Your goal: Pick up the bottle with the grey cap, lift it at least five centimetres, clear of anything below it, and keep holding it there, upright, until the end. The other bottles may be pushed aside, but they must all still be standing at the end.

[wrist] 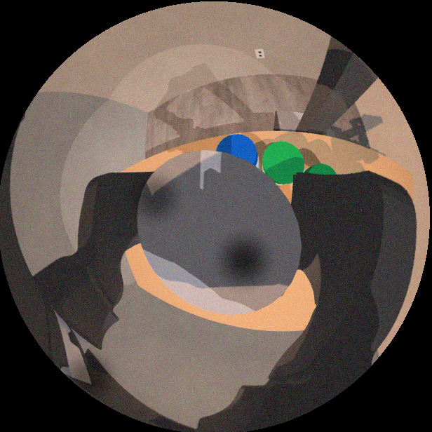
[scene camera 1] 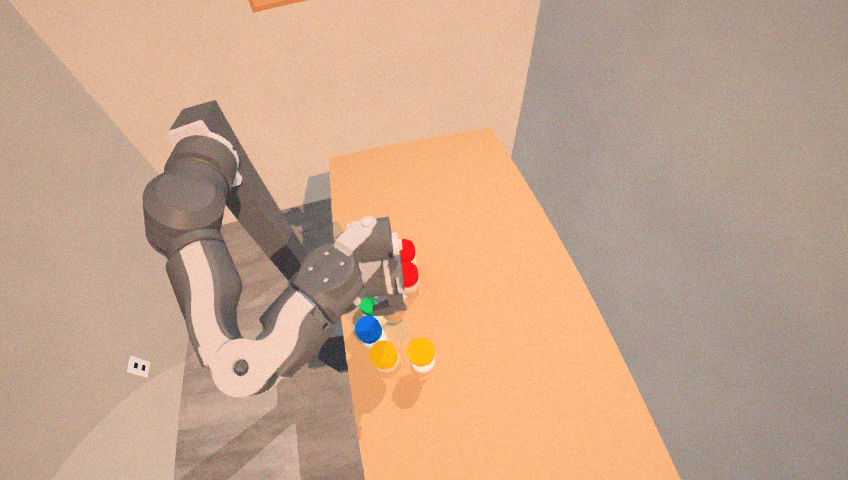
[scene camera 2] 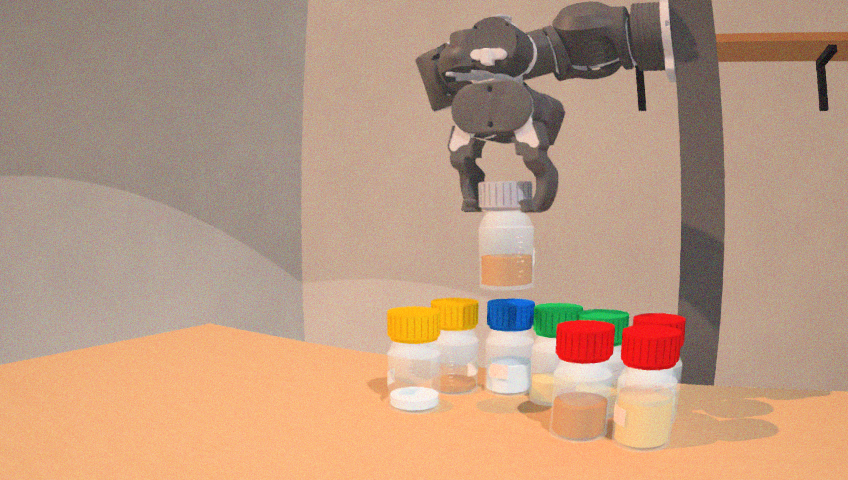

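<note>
The bottle with the grey cap (scene camera 2: 505, 249) (wrist: 220, 230) hangs upright in the air in scene camera 2, its base above the tops of the standing bottles' caps. My gripper (scene camera 2: 505, 202) (wrist: 226, 227) is shut on its cap, one finger on each side. In the wrist view the grey cap fills the space between the two dark fingers. In scene camera 1 the gripper hand hides most of the held bottle. Below stand a blue-capped bottle (scene camera 1: 368, 329) (scene camera 2: 509, 350) (wrist: 237, 148), two yellow-capped bottles, two green-capped bottles and several red-capped bottles, all upright.
The yellow-capped bottles (scene camera 1: 421, 353) (scene camera 2: 414, 356) stand left in scene camera 2. The green-capped bottles (scene camera 2: 557, 321) (wrist: 283, 162) and red-capped bottles (scene camera 1: 408, 274) (scene camera 2: 584, 380) stand to the right, close together. They stand on the table (scene camera 1: 505, 297) (scene camera 2: 208, 410), near its arm-side edge.
</note>
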